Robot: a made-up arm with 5 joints.
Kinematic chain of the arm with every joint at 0, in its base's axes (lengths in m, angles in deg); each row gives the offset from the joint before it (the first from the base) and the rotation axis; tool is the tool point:
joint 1: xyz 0 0 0.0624 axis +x
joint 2: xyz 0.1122 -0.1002 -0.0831 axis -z
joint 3: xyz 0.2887 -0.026 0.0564 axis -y
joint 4: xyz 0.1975 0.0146 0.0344 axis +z
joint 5: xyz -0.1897 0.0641 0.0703 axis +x
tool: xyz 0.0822 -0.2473 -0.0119
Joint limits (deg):
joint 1: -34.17..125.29
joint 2: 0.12..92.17
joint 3: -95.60..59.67
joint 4: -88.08..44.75
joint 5: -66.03..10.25
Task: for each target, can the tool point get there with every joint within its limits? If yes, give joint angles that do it. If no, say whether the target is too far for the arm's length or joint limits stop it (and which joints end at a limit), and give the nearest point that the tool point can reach.
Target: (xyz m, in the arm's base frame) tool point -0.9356 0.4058 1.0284
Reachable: no: too far | nearest point -0.0942 -0.1179 0.4915 | short by 1.127 m
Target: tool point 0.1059 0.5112 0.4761
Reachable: no: joint limits stop it (at a limit: joint 1, joint 2, joint 4, joint 5) | nearest point 0.2543 0.1630 0.3133 | short by 0.412 m
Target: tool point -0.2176 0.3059 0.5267
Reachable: no: joint limits stop it (at a limit: joint 1, joint 2, joint 3, joint 4) | nearest point -0.0384 -0.0172 0.4147 | short by 0.386 m
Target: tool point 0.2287 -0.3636 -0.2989
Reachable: yes | joints 53.47 76.95 -53.92 -67.70 -17.85
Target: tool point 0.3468 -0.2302 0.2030
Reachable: yes | joints -8.14 34.59 -0.31 -65.68 -9.37
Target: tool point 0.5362 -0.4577 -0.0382
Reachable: yes | joints 39.64 18.57 -10.62 31.65 -46.72
